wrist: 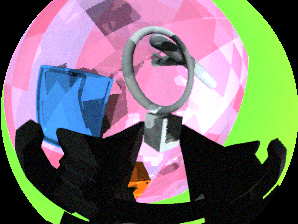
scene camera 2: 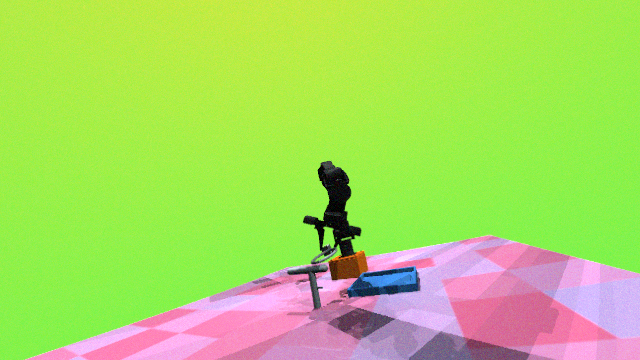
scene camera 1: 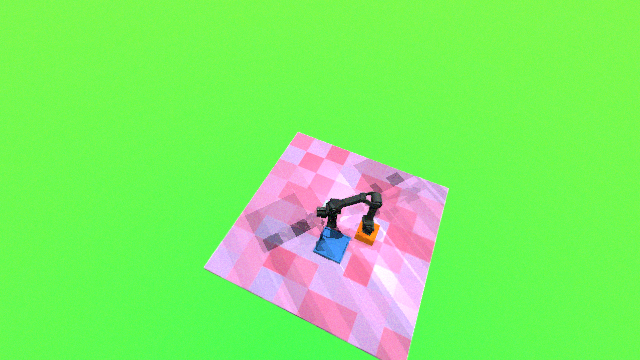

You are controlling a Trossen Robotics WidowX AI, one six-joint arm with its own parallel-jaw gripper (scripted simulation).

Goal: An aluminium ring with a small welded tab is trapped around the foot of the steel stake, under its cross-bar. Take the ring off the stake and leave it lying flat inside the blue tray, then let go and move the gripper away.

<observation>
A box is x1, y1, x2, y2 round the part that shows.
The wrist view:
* gripper: 162, 126 [15, 120, 286, 223]
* aluminium ring: 162, 128 [121, 26, 193, 152], held by the gripper
</observation>
